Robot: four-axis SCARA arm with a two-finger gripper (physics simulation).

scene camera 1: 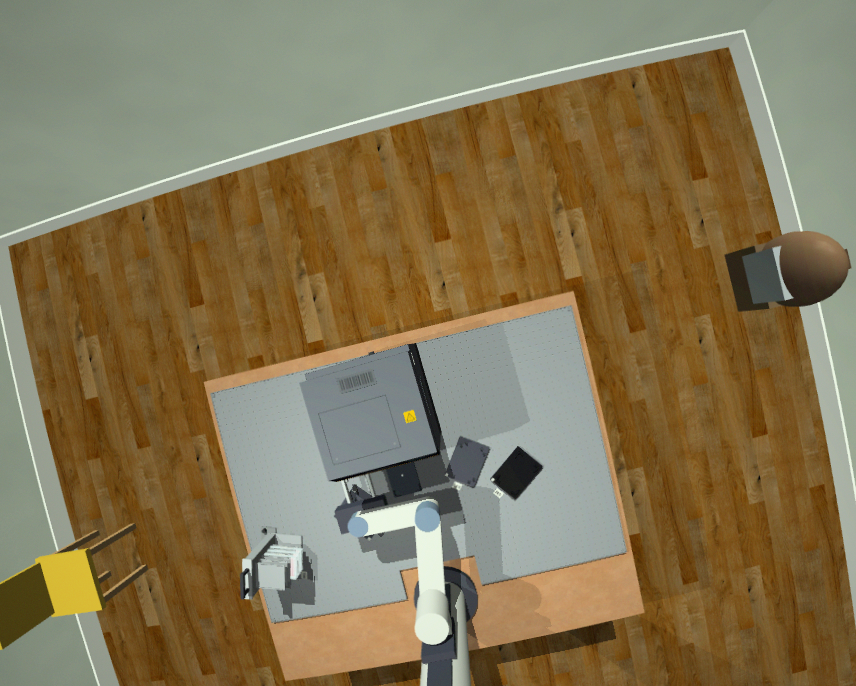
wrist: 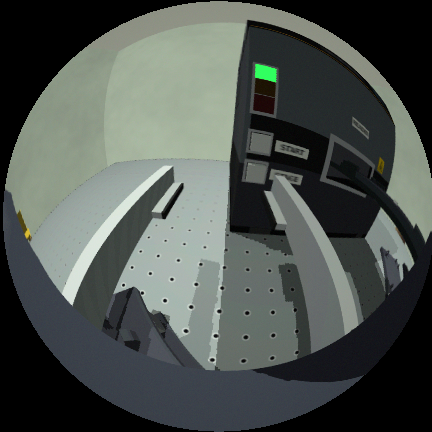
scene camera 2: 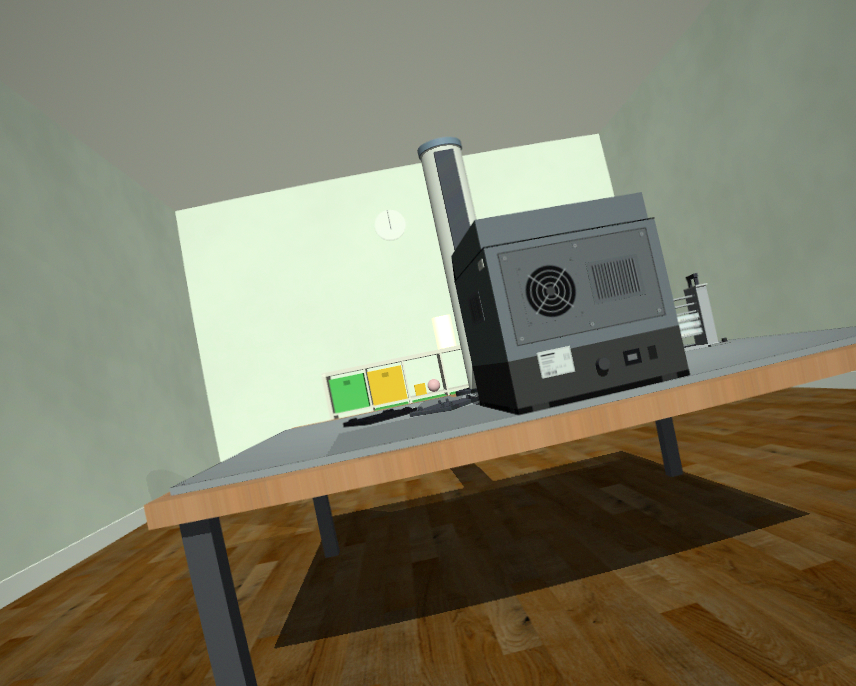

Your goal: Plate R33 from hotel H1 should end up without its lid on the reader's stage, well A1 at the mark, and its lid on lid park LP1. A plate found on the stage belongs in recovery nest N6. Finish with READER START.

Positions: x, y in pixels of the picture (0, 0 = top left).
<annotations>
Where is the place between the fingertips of my gripper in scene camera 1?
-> At 352, 468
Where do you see a dark stage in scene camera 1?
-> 401, 485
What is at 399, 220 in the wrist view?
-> A dark stage.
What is my gripper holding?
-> Nothing.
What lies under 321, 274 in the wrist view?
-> My gripper.
</annotations>
